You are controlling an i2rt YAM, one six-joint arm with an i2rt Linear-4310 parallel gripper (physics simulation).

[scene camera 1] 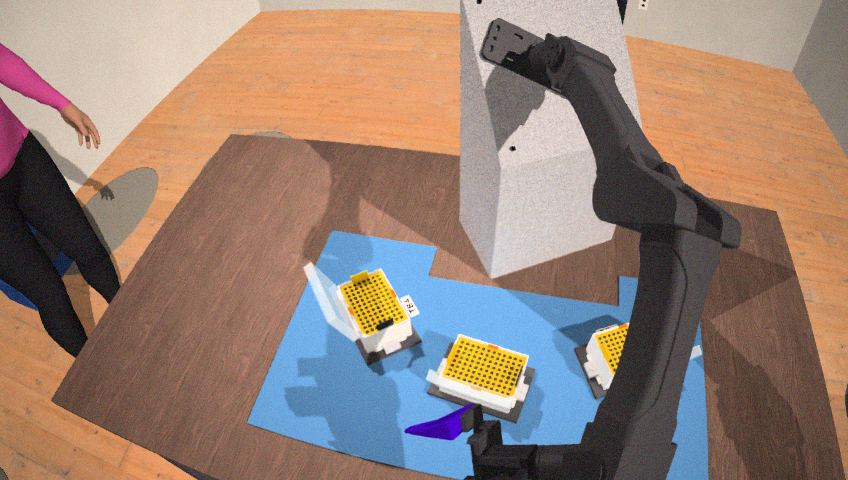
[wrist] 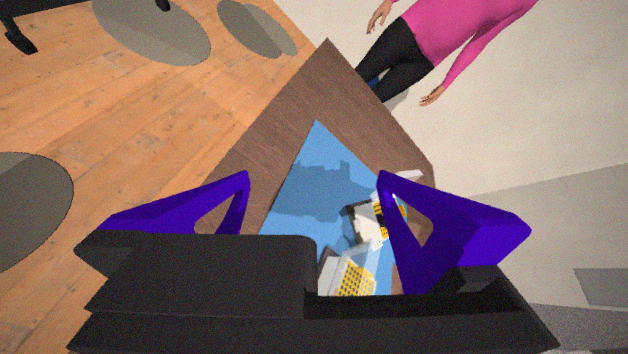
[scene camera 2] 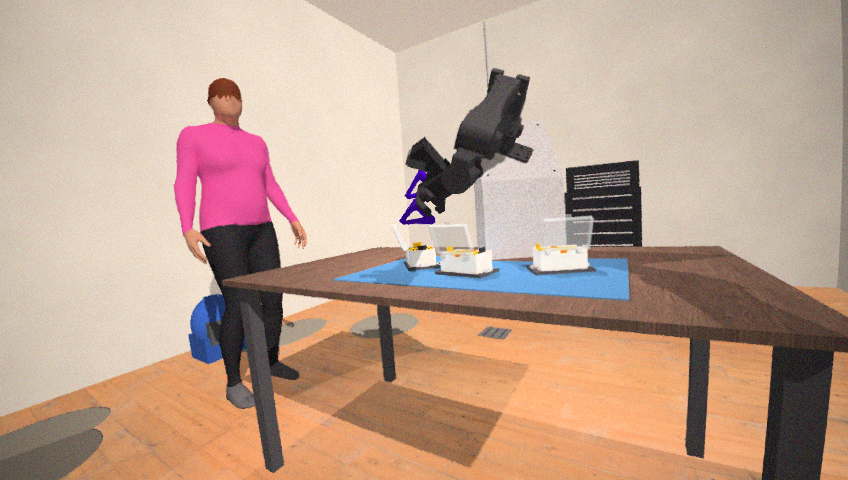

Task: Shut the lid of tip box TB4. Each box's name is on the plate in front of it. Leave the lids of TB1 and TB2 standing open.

The same spot on a blue mat: (scene camera 1: 319, 389) is (wrist: 332, 169).
